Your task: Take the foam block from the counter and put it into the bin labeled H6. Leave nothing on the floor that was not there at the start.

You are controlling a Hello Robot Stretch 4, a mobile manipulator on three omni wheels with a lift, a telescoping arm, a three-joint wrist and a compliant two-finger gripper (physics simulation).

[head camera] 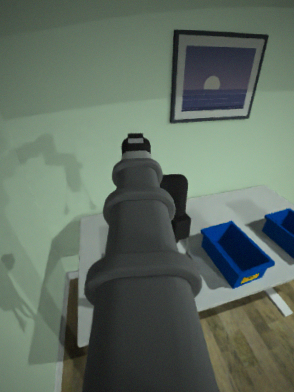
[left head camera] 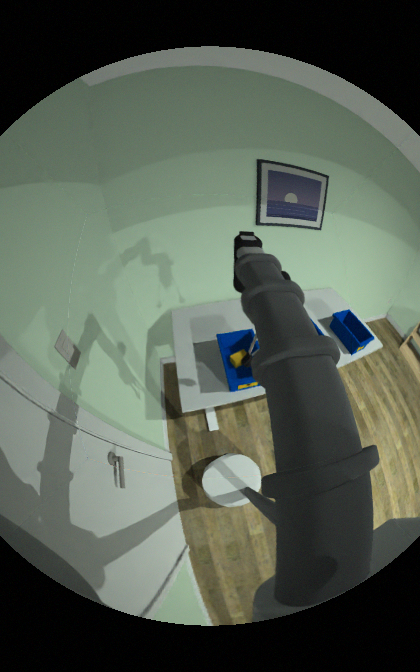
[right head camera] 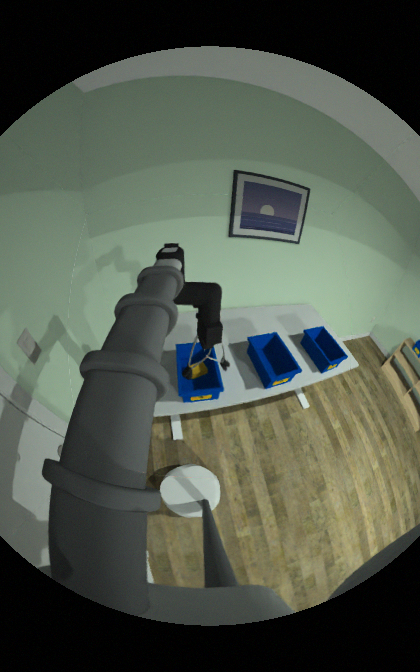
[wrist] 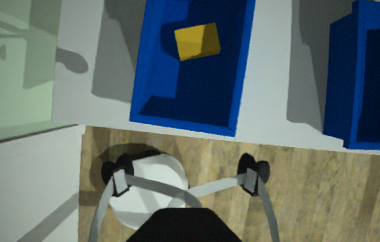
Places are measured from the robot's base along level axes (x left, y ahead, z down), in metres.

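Pixels of known places: gripper, fingertip midpoint: (wrist: 185,167).
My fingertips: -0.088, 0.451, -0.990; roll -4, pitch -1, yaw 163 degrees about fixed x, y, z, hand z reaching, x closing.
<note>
Ahead of a thing's pixels: the offset from my fingertips to its middle, as dx, dy, dz. "spot": to the spot under its first point. Level surfaces: height alone.
The yellow foam block @(+0.042, +0.198, +0.271) (left head camera: 238,358) (right head camera: 200,369) (wrist: 197,41) lies inside the leftmost blue bin (left head camera: 227,370) (right head camera: 182,375) (wrist: 182,128), tilted a little to the bin's sides. The bin stands on the white table and has a yellow label on its front, too small to read. My gripper (right head camera: 207,368) (wrist: 185,167) is open and empty, with its fingers wide apart. In the wrist view the block is apart from both fingertips, and the fingertips appear in front of the bin's near edge, over the floor. In the head view the arm hides the block and this bin.
A middle blue bin @(-0.372, +0.244, +0.237) (head camera: 220,257) (right head camera: 260,366) (wrist: 340,90) and a right blue bin @(spot: -0.686, +0.354, +0.256) (head camera: 275,235) (right head camera: 310,350) stand on the white table @(dz +0.297) (head camera: 240,200) (wrist: 270,75). A round white object (left head camera: 231,472) (right head camera: 187,482) stands on the floor before the table. A wooden rack is at the far right.
</note>
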